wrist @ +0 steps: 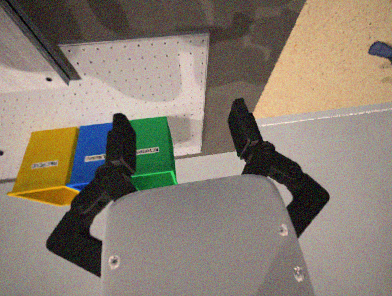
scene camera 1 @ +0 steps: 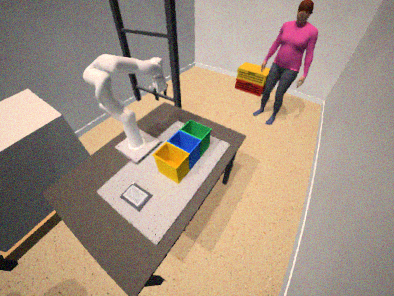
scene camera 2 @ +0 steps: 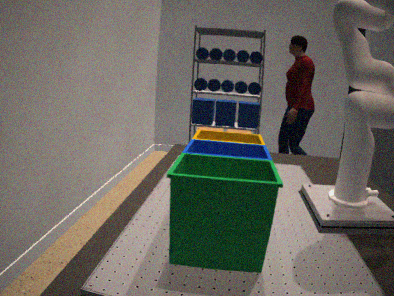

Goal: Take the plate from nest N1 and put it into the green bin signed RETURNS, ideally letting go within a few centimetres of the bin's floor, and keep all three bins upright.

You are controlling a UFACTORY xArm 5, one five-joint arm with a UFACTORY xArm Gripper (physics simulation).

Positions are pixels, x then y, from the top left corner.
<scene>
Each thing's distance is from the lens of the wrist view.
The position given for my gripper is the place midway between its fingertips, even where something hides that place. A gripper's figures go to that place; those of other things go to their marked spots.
my gripper (wrist: 181, 116): 0.15 m
green bin (wrist: 155, 165): 0.46 m
blue bin (wrist: 90, 153): 0.55 m
The marked spots on the blue bin and the green bin are 0.18 m apart.
</scene>
